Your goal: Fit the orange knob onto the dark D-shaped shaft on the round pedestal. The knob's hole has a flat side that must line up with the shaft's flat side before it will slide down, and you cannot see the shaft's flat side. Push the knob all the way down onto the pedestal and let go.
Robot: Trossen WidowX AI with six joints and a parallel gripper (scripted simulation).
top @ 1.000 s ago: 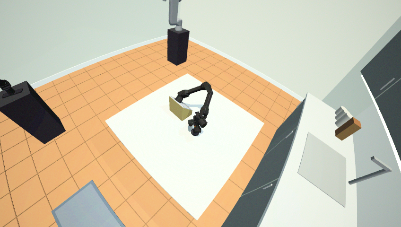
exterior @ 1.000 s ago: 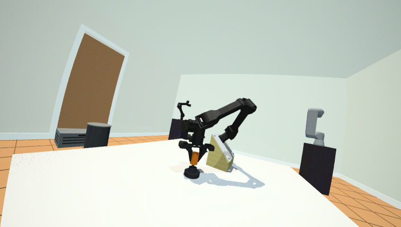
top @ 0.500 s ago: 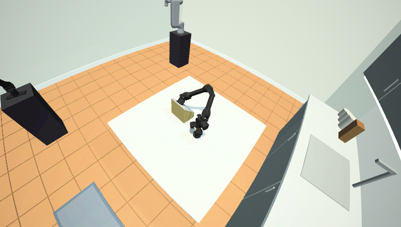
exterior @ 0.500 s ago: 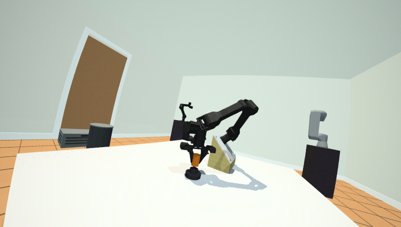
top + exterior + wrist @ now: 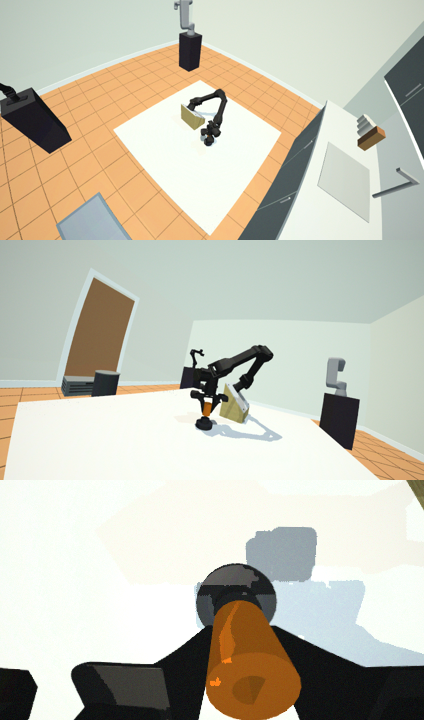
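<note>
My gripper tip is now 20 mm below the orange knob. From my gripper tip the other things lie so: dark round pedestal 40 mm below.
</note>
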